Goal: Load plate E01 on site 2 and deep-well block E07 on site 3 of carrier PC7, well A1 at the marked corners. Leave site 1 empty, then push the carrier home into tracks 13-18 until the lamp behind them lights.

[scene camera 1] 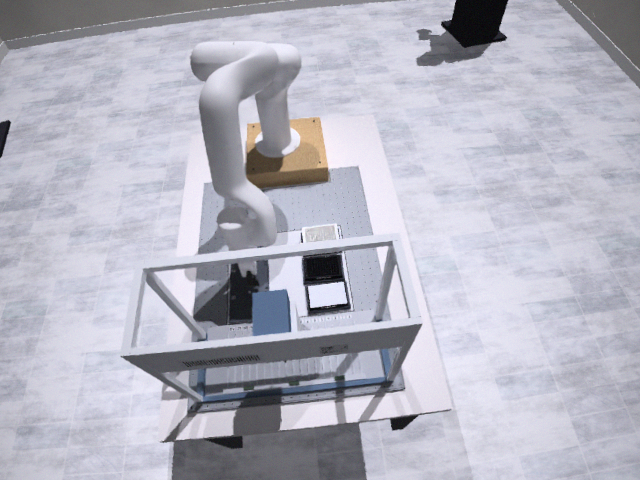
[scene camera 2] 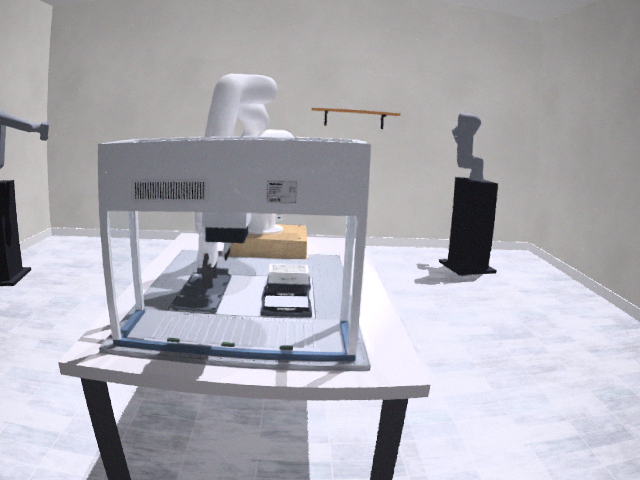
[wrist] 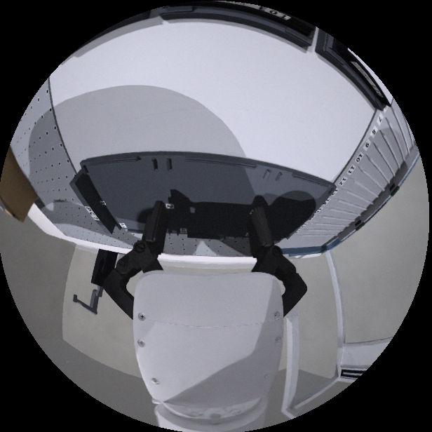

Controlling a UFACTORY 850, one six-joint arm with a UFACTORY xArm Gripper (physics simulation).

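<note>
Carrier PC7 (scene camera 1: 240,304) (scene camera 2: 191,299) (wrist: 125,180) is a long dark slab lying in front of the track deck, its end at about the number 13. No plate shows on it; shadow covers part. My gripper (scene camera 2: 212,266) (wrist: 209,212) is open and empty, low over the carrier, fingers apart along its length. The black plate (scene camera 1: 323,267) in the middle nest bears a label that looks like E01 in the wrist view. A tall white block (scene camera 1: 320,233) (scene camera 2: 288,273) stands in the back nest; its label is unreadable. Tracks (scene camera 2: 206,330) (wrist: 370,155) have small green pieces behind them; whether any is lit is unclear.
A white-topped plate (scene camera 1: 327,295) (scene camera 2: 285,301) sits in the front nest. A grey frame (scene camera 1: 273,348) (scene camera 2: 232,175) with posts surrounds the tracks. A blue box (scene camera 1: 271,312) shows within it. The robot stands on a wooden base (scene camera 1: 305,167) (scene camera 2: 289,242).
</note>
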